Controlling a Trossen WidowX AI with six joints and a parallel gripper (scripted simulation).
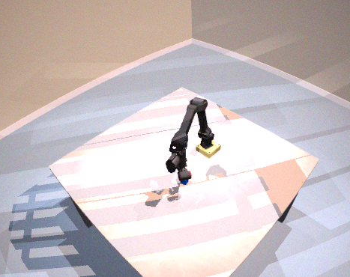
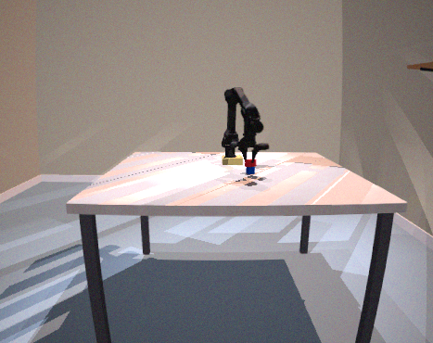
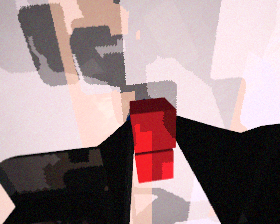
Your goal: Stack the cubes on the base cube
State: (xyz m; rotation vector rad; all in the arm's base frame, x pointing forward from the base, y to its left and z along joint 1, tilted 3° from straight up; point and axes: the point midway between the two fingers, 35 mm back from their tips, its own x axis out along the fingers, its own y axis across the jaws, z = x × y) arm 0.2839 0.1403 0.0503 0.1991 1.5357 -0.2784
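My gripper tip is 40 mm above the blue cube, 20 mm past it and 10 mm to the right of it.
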